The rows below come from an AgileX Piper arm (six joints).
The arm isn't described. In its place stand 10 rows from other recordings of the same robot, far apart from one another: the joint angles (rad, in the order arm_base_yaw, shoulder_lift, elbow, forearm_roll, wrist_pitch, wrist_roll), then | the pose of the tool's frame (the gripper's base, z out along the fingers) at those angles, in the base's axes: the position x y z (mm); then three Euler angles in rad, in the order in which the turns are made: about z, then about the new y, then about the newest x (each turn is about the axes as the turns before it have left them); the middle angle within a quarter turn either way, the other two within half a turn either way.
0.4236, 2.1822, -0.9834, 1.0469, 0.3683, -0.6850 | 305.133 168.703 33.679 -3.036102 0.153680 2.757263
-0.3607, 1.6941, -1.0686, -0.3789, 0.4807, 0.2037 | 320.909 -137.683 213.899 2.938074 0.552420 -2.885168
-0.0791, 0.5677, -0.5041, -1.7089, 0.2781, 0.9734 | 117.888 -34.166 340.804 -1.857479 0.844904 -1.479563
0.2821, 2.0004, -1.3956, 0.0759, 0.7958, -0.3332 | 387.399 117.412 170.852 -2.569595 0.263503 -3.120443
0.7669, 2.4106, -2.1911, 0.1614, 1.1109, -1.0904 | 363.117 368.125 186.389 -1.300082 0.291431 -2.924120
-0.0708, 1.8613, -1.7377, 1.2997, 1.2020, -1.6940 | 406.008 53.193 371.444 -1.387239 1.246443 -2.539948
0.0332, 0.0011, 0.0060, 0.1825, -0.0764, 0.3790 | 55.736 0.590 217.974 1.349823 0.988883 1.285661
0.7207, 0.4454, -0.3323, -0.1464, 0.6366, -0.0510 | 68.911 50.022 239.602 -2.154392 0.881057 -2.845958
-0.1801, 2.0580, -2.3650, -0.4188, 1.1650, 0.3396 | 438.511 -114.401 414.340 2.718576 0.881606 -2.942831
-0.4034, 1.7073, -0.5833, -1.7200, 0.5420, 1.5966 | 229.114 -148.260 129.317 2.886732 0.542510 -2.524336
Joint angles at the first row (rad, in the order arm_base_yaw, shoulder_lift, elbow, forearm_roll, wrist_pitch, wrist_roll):
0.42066, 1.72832, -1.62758, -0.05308, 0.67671, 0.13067
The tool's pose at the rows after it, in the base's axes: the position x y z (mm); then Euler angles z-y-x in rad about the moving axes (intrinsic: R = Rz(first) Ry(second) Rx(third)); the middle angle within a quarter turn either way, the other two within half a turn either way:
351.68 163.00 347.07 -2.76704 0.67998 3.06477
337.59 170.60 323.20 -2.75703 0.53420 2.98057
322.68 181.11 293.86 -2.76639 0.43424 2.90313
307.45 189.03 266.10 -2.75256 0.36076 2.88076
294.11 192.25 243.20 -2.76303 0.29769 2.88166
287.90 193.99 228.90 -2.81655 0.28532 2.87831
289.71 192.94 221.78 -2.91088 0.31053 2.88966
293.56 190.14 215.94 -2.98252 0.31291 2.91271
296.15 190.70 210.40 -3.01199 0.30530 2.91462
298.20 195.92 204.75 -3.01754 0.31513 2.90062
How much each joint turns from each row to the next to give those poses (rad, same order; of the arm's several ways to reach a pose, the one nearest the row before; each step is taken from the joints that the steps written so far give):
0.00251, -0.01102, 0.00187, 0.11280, 0.20826, -0.13068
0.01238, 0.00191, 0.06557, 0.10469, 0.07960, -0.04996
0.02676, 0.00000, 0.10513, 0.08252, -0.00802, -0.01367
0.03342, 0.00000, 0.10324, 0.03241, -0.03212, -0.00511
0.02794, -0.00001, 0.08620, -0.00179, -0.03206, 0.03380
0.01792, 0.00003, 0.05860, -0.00905, -0.06227, 0.06319
0.00833, 0.00151, 0.02981, -0.05688, -0.07589, 0.12317
-0.00003, 0.01170, 0.00742, -0.06724, -0.02767, 0.11302
0.00000, 0.01664, 0.00002, -0.01277, -0.01244, 0.03715
0.00848, 0.01930, 0.00000, 0.01175, -0.03409, 0.00001

